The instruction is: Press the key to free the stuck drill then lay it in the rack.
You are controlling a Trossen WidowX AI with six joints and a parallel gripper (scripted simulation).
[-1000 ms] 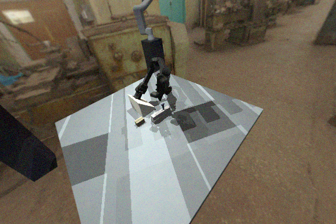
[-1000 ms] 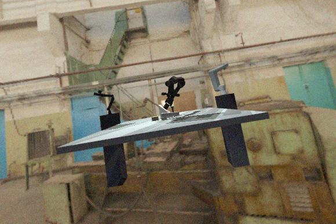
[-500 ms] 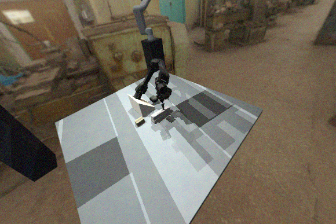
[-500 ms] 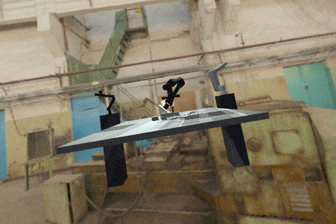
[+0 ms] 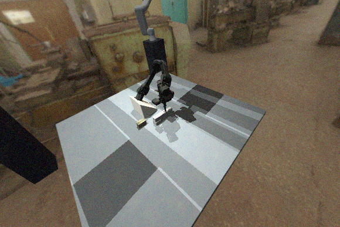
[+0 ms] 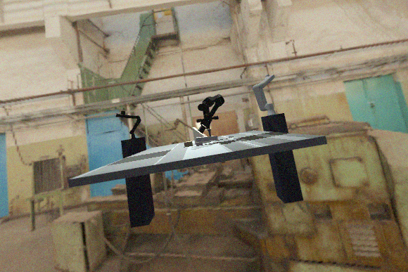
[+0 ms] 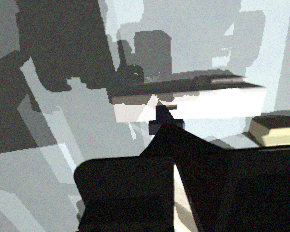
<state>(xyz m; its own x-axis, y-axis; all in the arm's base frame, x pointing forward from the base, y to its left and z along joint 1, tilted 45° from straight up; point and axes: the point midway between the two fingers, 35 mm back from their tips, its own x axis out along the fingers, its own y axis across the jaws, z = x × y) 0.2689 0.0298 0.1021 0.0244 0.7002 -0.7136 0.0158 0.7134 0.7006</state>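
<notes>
The dark key lies 30 mm below my gripper tip. The rest, counted from my gripper tip: drill (60 mm to the right, 70 mm below); grey block (40 mm to the right, 80 mm below).
</notes>
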